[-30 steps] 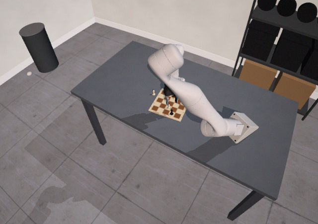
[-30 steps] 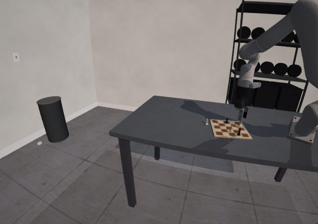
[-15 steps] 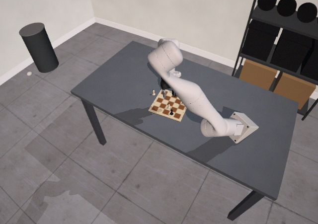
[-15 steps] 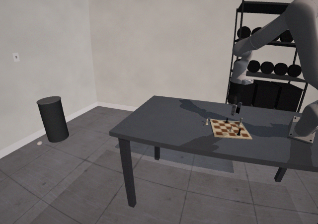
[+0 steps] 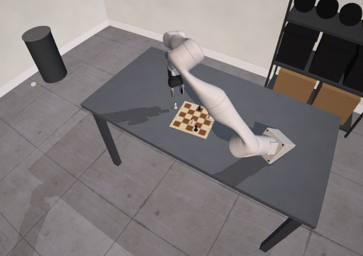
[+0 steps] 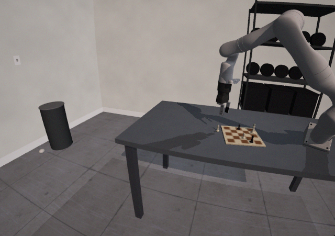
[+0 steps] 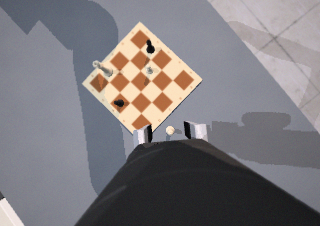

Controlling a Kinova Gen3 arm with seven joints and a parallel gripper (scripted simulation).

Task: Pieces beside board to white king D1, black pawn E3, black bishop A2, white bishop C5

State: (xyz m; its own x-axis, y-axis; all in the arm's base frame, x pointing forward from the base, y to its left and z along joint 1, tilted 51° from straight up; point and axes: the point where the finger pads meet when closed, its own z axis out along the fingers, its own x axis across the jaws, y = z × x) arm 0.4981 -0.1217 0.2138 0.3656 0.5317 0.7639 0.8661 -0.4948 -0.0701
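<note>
The white bishop lies 120 mm below my hand and 20 mm ahead of it. Also, from my hand: chessboard 140 mm below, 120 mm behind, 10 mm to the right; black pawn 120 mm below, 100 mm behind, 80 mm to the right; black bishop 180 mm behind, 110 mm below, 50 mm to the left.
</note>
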